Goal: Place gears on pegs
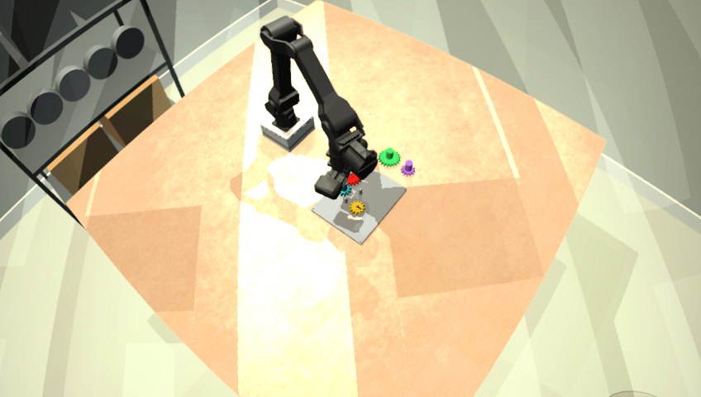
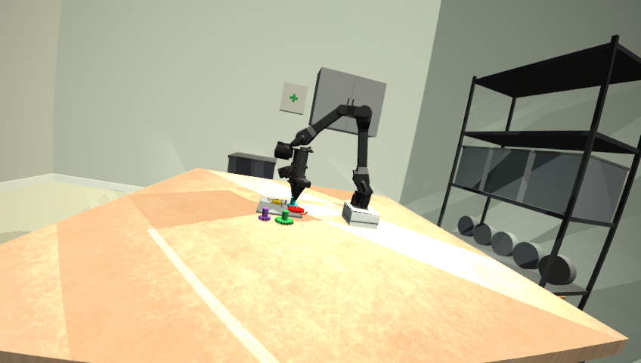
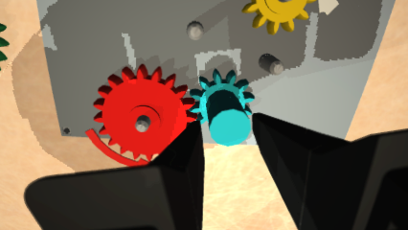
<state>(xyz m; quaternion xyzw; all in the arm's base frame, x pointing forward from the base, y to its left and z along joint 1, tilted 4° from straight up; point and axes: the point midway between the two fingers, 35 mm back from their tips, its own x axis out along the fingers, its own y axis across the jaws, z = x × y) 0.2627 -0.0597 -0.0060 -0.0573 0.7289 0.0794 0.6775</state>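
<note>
Right now my gripper tip is 20 mm above the teal gear. Round my gripper tip: red gear (10 mm behind, 50 mm to the left, 20 mm below); then yellow gear (70 mm ahead, 20 mm to the right, 20 mm below); then grey board (50 mm ahead, 30 mm below).
</note>
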